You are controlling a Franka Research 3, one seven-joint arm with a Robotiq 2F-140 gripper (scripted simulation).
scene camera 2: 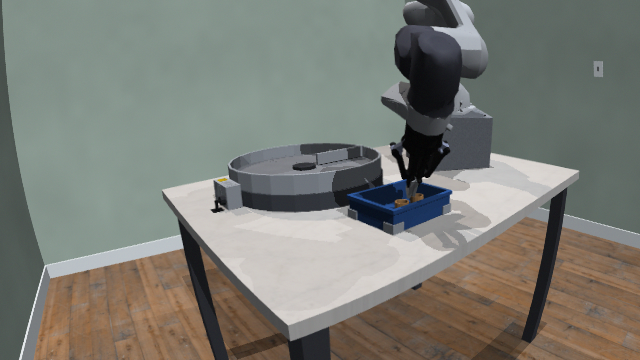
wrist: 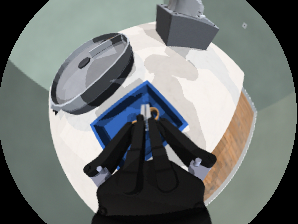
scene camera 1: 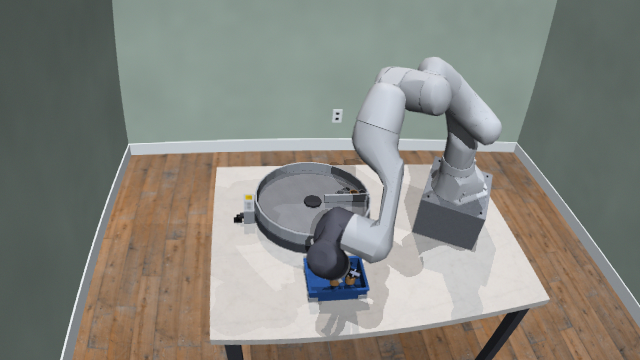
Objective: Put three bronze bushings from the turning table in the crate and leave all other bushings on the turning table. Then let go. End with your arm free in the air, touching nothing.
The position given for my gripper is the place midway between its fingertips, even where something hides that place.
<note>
In view: my gripper (scene camera 2: 410,193) and a blue crate (scene camera 2: 365,206).
My gripper shows as well in the wrist view (wrist: 145,109). The blue crate is seen too in the wrist view (wrist: 126,109) and in scene camera 1 (scene camera 1: 359,289).
</note>
